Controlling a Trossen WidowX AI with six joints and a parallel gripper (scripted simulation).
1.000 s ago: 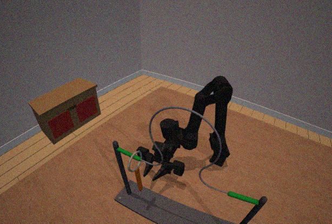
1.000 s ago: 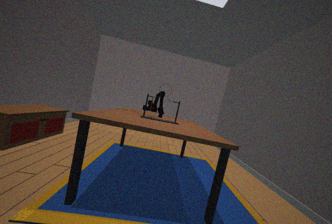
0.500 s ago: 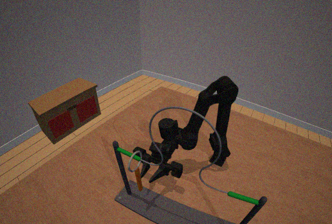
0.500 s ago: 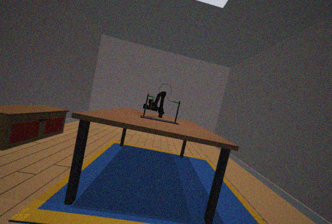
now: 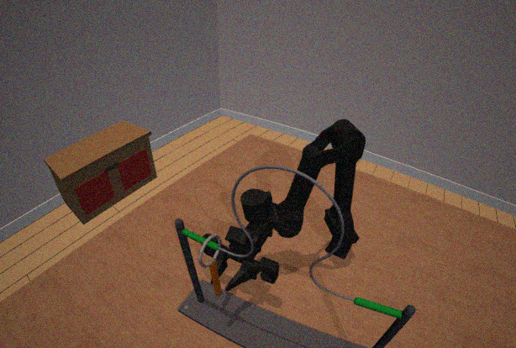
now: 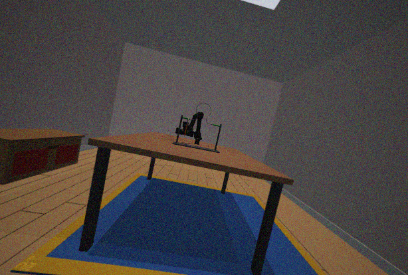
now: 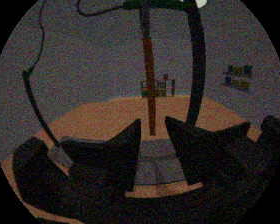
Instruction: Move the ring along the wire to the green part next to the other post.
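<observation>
The ring with orange handle lies 80 mm above my gripper tip.
</observation>
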